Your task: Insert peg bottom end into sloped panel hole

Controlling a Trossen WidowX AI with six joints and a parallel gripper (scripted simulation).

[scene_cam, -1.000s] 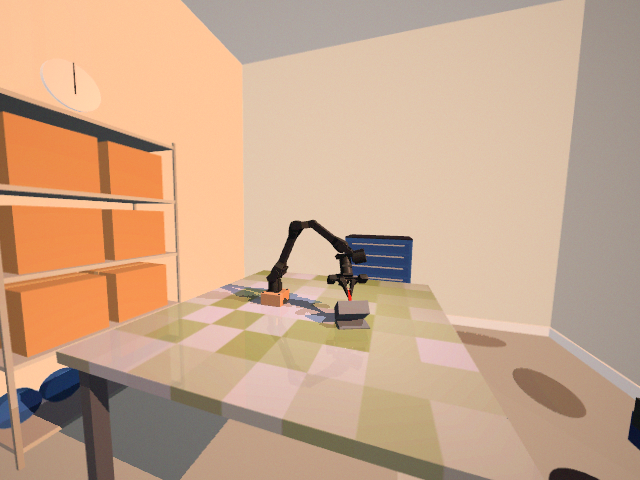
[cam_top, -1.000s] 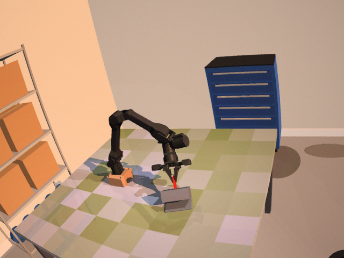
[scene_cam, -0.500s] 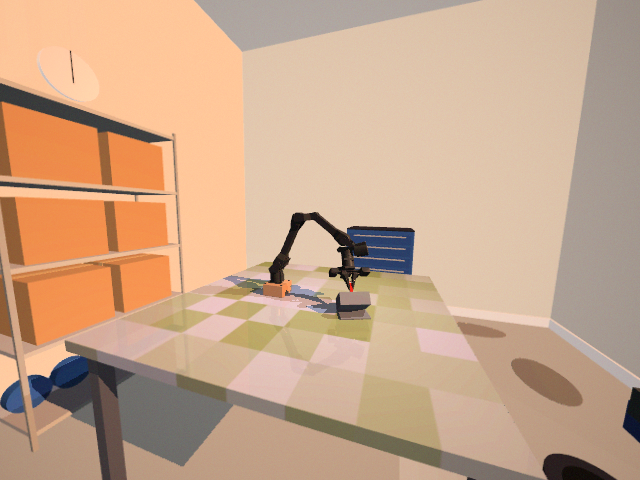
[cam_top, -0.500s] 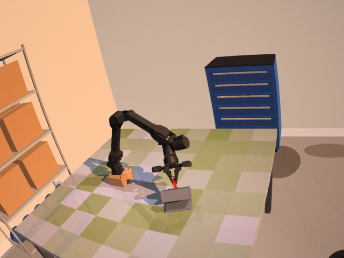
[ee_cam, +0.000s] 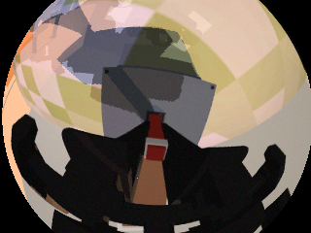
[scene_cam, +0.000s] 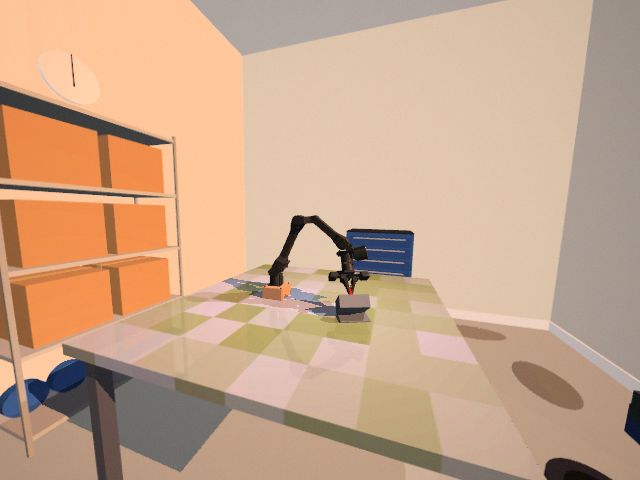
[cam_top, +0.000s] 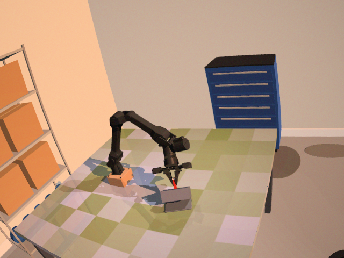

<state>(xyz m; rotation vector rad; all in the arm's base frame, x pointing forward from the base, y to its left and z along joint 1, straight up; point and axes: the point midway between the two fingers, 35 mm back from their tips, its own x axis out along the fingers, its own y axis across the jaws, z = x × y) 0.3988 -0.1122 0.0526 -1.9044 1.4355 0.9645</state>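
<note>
My gripper tip is now 1 cm to the right of the red peg and 1 cm below it. From my gripper tip the other things lie so: grey sloped panel (1 cm ahead, 3 cm to the right, 3 cm below).
</note>
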